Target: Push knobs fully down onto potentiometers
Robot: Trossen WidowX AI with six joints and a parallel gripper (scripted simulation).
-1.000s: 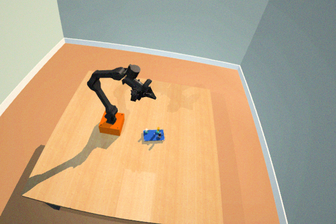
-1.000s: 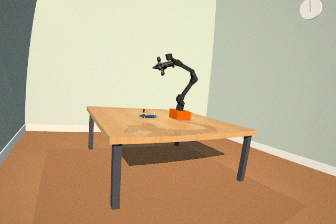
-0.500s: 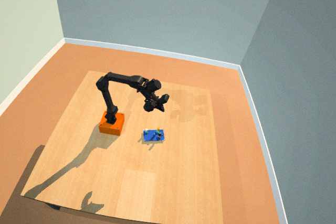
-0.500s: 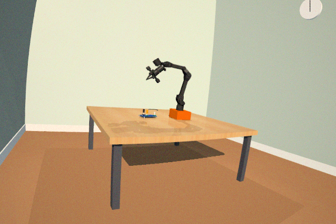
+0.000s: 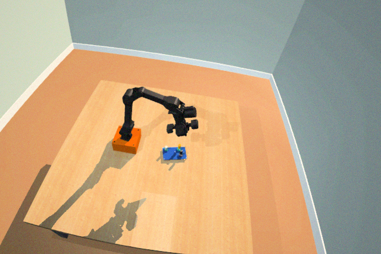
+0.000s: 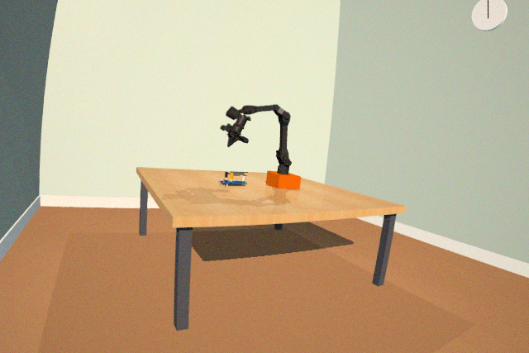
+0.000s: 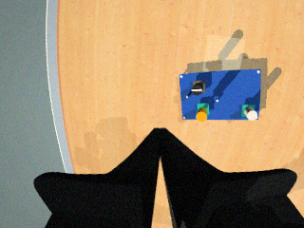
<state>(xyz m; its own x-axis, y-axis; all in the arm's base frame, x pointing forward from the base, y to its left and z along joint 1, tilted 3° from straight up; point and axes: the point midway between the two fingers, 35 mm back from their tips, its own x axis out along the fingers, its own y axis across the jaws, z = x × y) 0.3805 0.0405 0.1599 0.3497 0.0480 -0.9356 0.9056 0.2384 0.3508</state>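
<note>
Right now my gripper tip is 17 cm above the orange knob, 3 cm to the right of it and 3 cm past it. Also, from my gripper tip: black knob 16 cm below, 1 cm to the right, 1 cm behind.
</note>
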